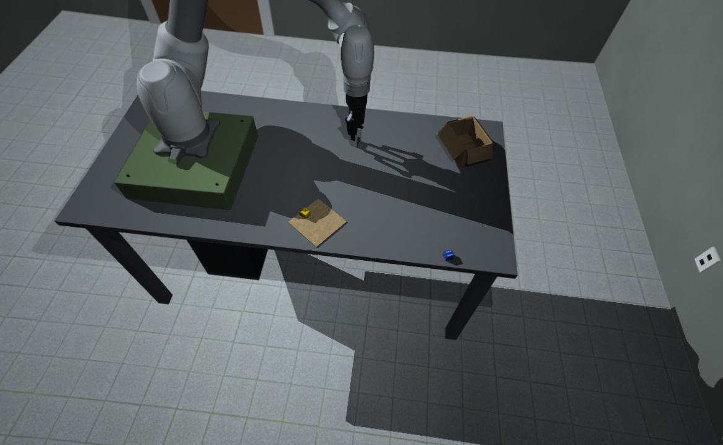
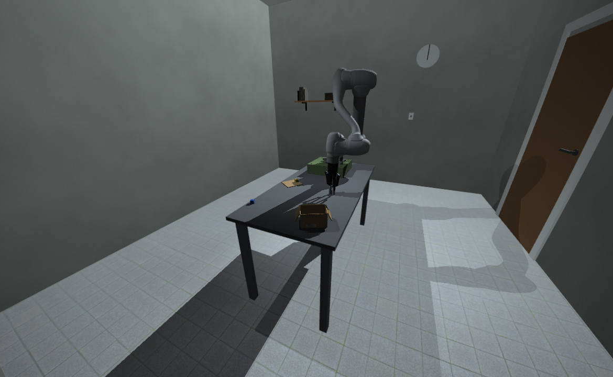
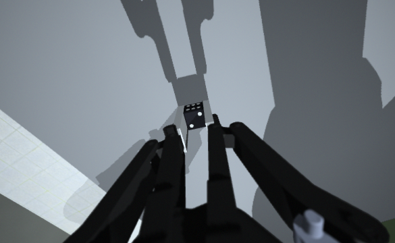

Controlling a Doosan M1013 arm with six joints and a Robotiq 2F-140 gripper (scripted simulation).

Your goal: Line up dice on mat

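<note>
The tan mat lies 9 cm behind my hand, 39 cm to the right of it and 3 cm below it. From my hand the other things lie so: cardboard box (42 cm ahead, 2 cm to the left, 1 cm above); black die (2 cm below); yellow die (13 cm behind, 37 cm to the right, 2 cm below).
</note>
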